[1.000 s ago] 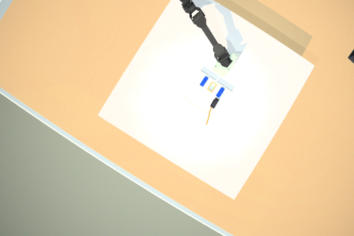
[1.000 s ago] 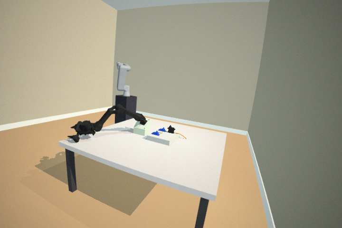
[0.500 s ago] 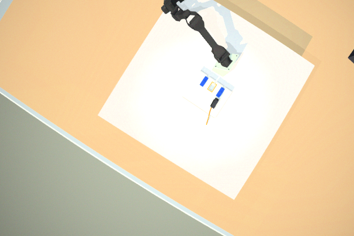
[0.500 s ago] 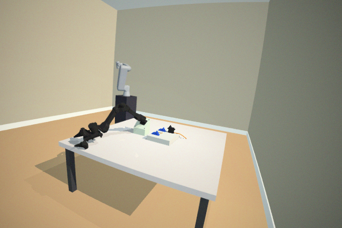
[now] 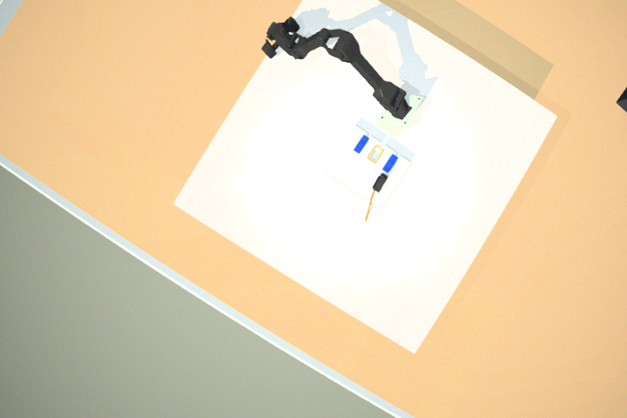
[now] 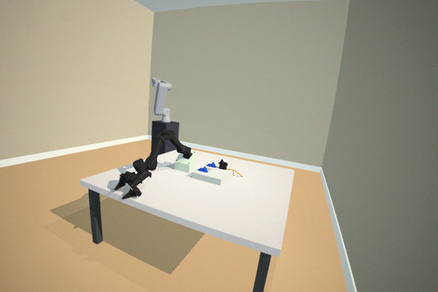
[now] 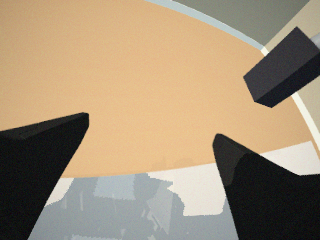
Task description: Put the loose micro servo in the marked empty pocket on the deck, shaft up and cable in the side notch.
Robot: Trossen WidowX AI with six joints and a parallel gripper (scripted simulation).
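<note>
The deck is 72 cm to the left of my gripper tip and 26 cm ahead of it.
</note>
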